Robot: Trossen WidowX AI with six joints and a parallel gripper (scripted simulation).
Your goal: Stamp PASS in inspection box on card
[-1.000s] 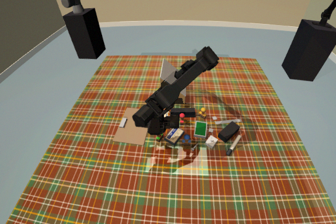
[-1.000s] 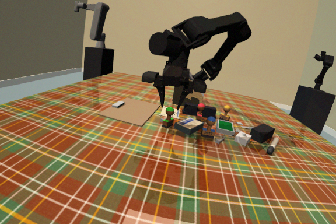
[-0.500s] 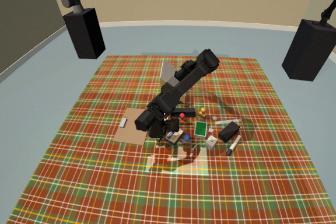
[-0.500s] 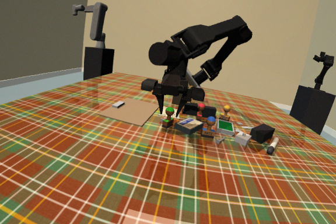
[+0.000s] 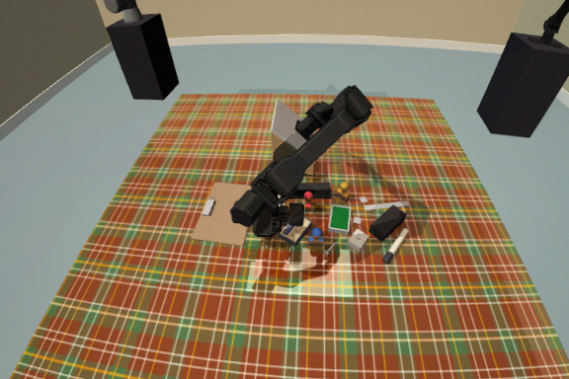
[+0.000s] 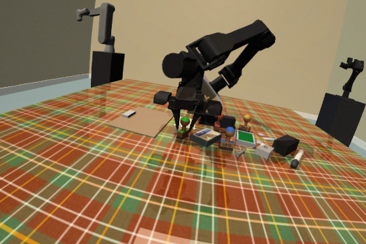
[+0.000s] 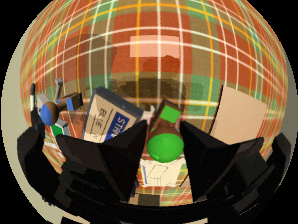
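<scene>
The green ink pad lies 200 mm to the left of my gripper tip, 80 mm behind it and 20 mm below it. Round my gripper tip: blue-topped pad box (70 mm to the left, 20 mm behind, 10 mm below); then white card (130 mm behind, 20 mm to the right, 20 mm below); then green stamp (right at my gripper tip).
</scene>
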